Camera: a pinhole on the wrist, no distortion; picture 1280 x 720 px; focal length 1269.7 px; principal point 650.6 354.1 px. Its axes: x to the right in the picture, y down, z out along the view. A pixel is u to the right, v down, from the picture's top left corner.
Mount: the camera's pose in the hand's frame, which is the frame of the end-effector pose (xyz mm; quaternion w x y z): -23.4 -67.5 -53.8 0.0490 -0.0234 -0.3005 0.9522
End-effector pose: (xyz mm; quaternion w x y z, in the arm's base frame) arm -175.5 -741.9 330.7 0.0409 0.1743 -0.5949 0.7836
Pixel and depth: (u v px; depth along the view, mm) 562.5 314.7 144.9
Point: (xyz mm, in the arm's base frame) -98.0 -759.8 474.1
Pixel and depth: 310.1 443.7 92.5
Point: -130.8 -721.5 450.7
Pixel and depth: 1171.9 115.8 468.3
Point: 201.6 -994.1 562.3
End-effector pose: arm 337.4 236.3 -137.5 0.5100 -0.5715 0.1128 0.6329
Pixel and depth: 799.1 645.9 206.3
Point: 444.0 365.9 43.6
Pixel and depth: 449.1 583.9 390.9
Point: 475.0 563.6 88.2
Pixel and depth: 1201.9 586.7 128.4
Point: 418.5 286.4 17.7
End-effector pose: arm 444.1 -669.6 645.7 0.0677 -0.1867 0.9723 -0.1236
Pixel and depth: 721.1 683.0 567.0
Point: 777.3 -1154.6 477.2
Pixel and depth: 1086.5 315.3 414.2
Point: 771.1 -908.3 457.4
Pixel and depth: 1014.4 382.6 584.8
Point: 869.9 -1023.9 372.1
